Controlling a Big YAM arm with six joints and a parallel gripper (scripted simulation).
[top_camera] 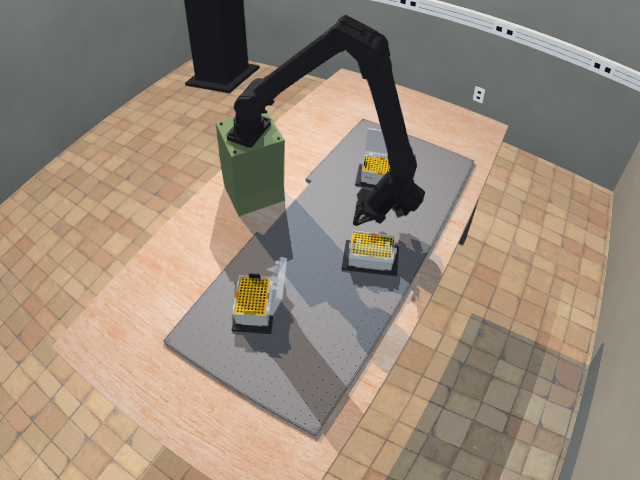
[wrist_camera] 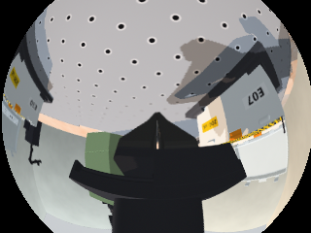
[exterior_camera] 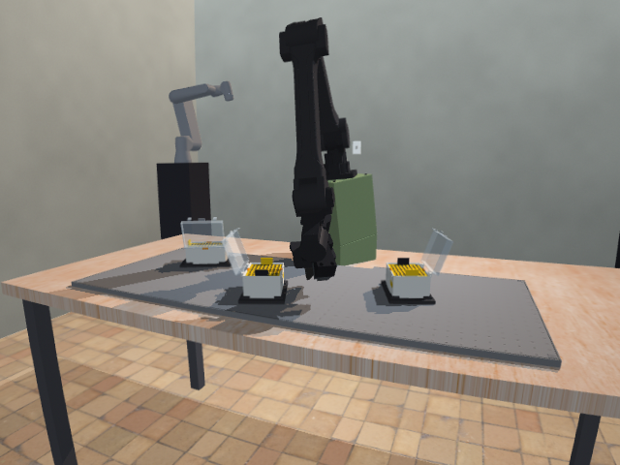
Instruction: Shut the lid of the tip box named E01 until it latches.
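Now: hand 8 cm short of the tip box, 10 cm to the left of it and 4 cm below it. Also, from my hand: lid (2 cm behind, 31 cm to the left, 8 cm above).
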